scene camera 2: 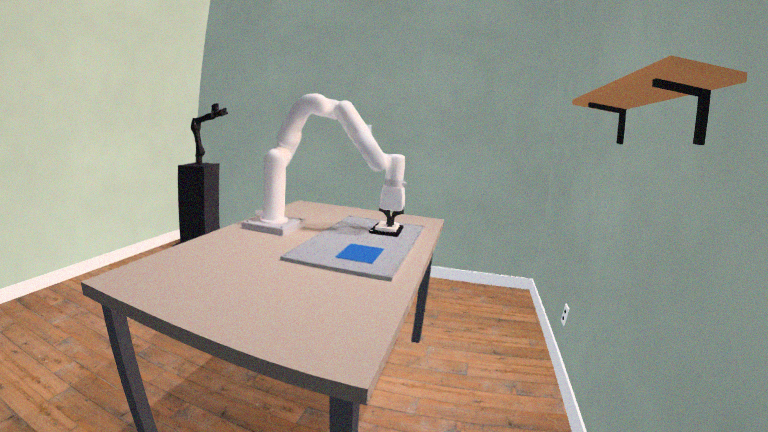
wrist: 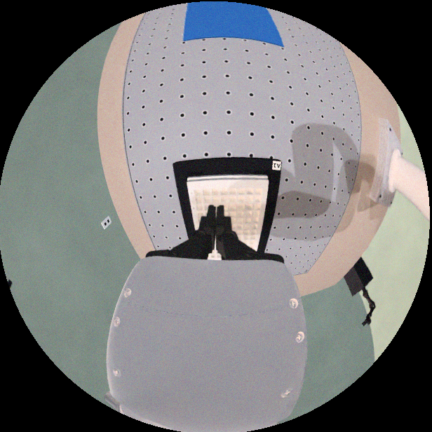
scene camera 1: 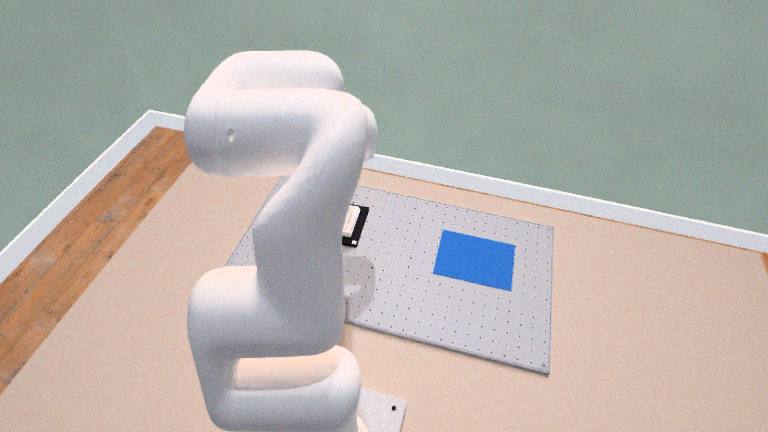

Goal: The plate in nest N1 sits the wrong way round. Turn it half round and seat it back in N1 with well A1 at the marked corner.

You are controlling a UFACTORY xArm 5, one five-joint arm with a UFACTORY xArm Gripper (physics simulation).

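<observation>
The white plate (scene camera 1: 350, 220) (scene camera 2: 380, 227) (wrist: 250, 200) lies in the black nest (scene camera 1: 361, 221) (scene camera 2: 397, 232) (wrist: 225, 165). In the wrist view it looks flat within the nest's rim, with its grid of wells facing up. A white A1 label (wrist: 276, 165) marks the nest's upper right corner in that view. My gripper (scene camera 2: 389, 223) (wrist: 216, 215) is shut, its fingertips together over the middle of the plate, with nothing between them. In scene camera 1 the arm hides the gripper and part of the nest. I cannot make out the plate's own A1 marking.
A perforated grey board (scene camera 1: 408, 300) (scene camera 2: 316, 252) (wrist: 215, 105) carries the nest and a flat blue rectangle (scene camera 1: 474, 260) (scene camera 2: 360, 253) (wrist: 230, 22). The table (scene camera 1: 644, 322) (scene camera 2: 241, 300) extends around the board. A wooden shelf (scene camera 2: 671, 75) is on the wall.
</observation>
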